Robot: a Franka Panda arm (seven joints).
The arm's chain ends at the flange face. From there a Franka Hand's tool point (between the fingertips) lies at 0.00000 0.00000 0.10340 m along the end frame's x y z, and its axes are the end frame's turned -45 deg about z.
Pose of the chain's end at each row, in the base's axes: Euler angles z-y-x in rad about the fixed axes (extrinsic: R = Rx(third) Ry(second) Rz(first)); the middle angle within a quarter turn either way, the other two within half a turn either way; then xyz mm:
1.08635 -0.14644 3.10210 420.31 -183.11 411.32
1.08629 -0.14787 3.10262 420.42 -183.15 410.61
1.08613 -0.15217 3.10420 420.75 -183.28 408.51
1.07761 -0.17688 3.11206 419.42 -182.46 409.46
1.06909 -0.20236 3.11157 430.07 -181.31 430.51
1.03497 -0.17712 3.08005 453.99 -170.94 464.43
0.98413 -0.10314 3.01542 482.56 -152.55 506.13
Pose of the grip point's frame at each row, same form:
0.30095 -0.14644 3.10210 405.22 -187.15 309.11
0.30089 -0.14787 3.10262 405.19 -187.13 308.42
0.30073 -0.15217 3.10420 405.08 -187.10 306.38
0.29221 -0.17688 3.11206 401.23 -185.47 307.72
0.28369 -0.20236 3.11157 409.29 -184.35 329.27
0.24957 -0.17712 3.08005 435.77 -177.20 362.84
0.19873 -0.10314 3.01542 471.91 -165.49 404.10

